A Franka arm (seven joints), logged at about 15 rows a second.
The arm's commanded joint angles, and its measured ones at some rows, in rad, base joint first. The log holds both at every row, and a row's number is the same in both.
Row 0, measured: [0.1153, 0.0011, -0.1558, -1.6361, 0.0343, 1.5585, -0.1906]
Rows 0 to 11, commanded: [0.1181, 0.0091, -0.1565, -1.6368, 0.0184, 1.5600, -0.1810]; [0.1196, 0.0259, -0.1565, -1.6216, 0.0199, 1.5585, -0.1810]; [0.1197, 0.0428, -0.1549, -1.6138, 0.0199, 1.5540, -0.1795]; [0.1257, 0.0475, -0.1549, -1.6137, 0.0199, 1.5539, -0.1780]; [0.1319, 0.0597, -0.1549, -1.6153, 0.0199, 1.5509, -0.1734]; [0.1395, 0.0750, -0.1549, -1.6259, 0.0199, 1.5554, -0.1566]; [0.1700, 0.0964, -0.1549, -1.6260, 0.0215, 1.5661, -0.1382]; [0.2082, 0.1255, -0.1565, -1.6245, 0.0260, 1.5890, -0.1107]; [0.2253, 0.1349, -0.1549, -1.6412, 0.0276, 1.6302, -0.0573]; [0.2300, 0.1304, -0.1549, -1.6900, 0.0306, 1.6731, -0.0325]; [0.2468, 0.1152, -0.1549, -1.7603, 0.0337, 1.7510, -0.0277]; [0.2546, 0.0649, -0.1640, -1.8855, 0.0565, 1.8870, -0.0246]
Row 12, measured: [0.2407, 0.1417, -0.1516, -1.7024, 0.0371, 1.7192, -0.0550]
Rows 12 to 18, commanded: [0.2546, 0.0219, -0.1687, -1.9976, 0.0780, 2.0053, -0.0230]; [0.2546, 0.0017, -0.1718, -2.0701, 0.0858, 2.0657, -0.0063]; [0.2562, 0.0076, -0.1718, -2.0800, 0.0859, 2.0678, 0.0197]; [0.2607, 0.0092, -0.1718, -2.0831, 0.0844, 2.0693, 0.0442]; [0.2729, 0.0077, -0.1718, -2.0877, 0.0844, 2.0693, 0.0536]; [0.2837, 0.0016, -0.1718, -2.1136, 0.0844, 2.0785, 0.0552]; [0.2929, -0.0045, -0.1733, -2.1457, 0.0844, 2.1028, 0.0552]
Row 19, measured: [0.2624, 0.0506, -0.1655, -2.0659, 0.0697, 2.0596, 0.0218]
